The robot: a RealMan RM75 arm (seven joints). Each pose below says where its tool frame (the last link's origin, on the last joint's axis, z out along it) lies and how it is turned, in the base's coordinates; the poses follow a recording.
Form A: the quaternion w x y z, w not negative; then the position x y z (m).
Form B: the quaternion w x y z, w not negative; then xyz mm. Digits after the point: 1 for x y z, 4 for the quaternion.
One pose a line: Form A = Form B
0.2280, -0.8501, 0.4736, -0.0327, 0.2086, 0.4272, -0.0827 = 0.2280, -0.8501, 0.4736, -0.0327, 208.6, 427.2, -82.7
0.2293, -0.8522, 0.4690, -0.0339, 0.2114, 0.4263, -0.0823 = 0.2293, -0.8522, 0.4690, -0.0339, 211.4, 426.3, -82.3
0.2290, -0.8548, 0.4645, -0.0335, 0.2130, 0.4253, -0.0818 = 0.2290, -0.8548, 0.4645, -0.0335, 213.0, 425.3, -81.8
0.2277, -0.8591, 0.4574, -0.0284, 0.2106, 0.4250, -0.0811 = 0.2277, -0.8591, 0.4574, -0.0284, 210.6, 425.0, -81.1
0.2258, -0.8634, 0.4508, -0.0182, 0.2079, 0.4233, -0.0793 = 0.2258, -0.8634, 0.4508, -0.0182, 207.9, 423.3, -79.3
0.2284, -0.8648, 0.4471, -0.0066, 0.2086, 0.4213, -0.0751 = 0.2284, -0.8648, 0.4471, -0.0066, 208.6, 421.3, -75.1
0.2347, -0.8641, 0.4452, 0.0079, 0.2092, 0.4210, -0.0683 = 0.2347, -0.8641, 0.4452, 0.0079, 209.2, 421.0, -68.3
